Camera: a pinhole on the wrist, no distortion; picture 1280 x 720 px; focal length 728.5 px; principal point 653.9 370.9 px. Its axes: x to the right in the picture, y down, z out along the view. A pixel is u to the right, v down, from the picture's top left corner.
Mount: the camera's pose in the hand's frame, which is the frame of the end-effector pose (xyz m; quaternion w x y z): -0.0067 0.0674 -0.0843 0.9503 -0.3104 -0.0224 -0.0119
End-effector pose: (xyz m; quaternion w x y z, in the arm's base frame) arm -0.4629 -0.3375 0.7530 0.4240 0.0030 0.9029 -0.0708
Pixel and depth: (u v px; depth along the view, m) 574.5 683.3 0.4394
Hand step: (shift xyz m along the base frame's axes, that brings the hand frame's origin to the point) 0.1916 0.4575 -0.1104
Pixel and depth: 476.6 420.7 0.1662
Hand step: 0.0765 0.1708 -0.0075
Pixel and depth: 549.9 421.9 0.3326
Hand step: 0.1885 0.2618 -0.0915
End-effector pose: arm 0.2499 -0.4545 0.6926 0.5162 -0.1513 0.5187 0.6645
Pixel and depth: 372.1 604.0 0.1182
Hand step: -0.1230 -0.0287 0.1246
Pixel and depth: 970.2 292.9 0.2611
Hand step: -0.1579 0.1905 0.0964
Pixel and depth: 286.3 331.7 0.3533
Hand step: -0.0698 0.0855 0.3700
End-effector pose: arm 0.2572 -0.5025 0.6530 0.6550 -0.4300 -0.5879 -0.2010
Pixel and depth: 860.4 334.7 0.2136
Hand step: 0.0942 0.1902 -0.0230
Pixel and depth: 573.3 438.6 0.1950
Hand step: 0.1074 0.1490 -0.1008
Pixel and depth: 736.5 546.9 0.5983
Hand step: 0.2341 0.5588 -0.1521
